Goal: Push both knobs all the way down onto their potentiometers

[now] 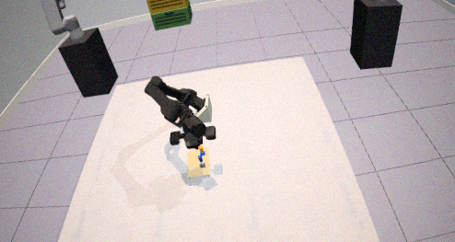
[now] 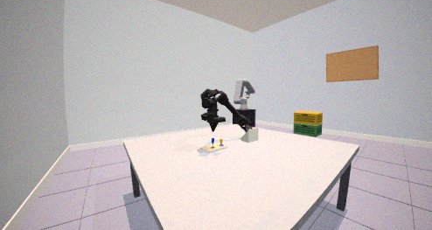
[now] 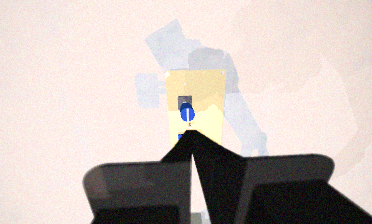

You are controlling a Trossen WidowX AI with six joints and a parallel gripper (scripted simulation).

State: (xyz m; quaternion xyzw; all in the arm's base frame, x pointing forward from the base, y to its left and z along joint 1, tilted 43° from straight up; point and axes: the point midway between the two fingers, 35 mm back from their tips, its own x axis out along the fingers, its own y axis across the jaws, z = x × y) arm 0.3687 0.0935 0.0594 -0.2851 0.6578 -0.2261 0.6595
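My gripper tip is 6 cm above the blue knob. Also, from my gripper tip: orange knob (7 cm below, 7 cm behind, 1 cm to the right).
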